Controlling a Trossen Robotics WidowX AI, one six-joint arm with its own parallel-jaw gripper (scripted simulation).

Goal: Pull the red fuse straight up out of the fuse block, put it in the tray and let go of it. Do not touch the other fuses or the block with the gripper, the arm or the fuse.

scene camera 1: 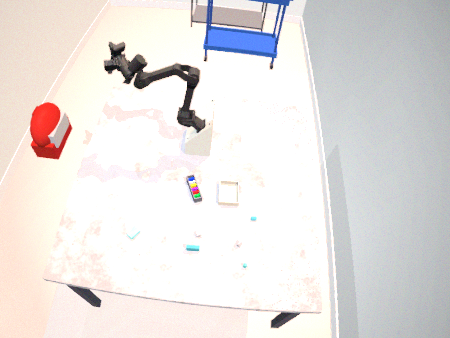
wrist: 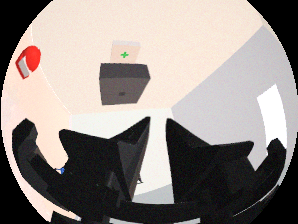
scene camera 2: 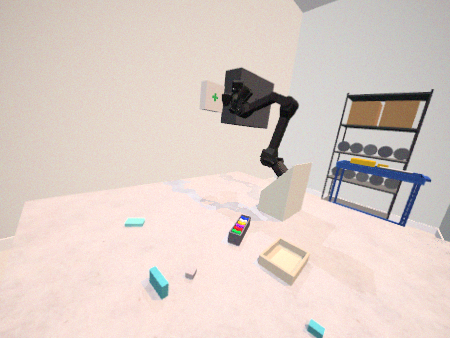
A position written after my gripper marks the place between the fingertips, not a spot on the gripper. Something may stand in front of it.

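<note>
You've got my gripper (wrist: 158,121) here, and there's a shallow beige tray (scene camera 2: 284,259) as well.
</note>
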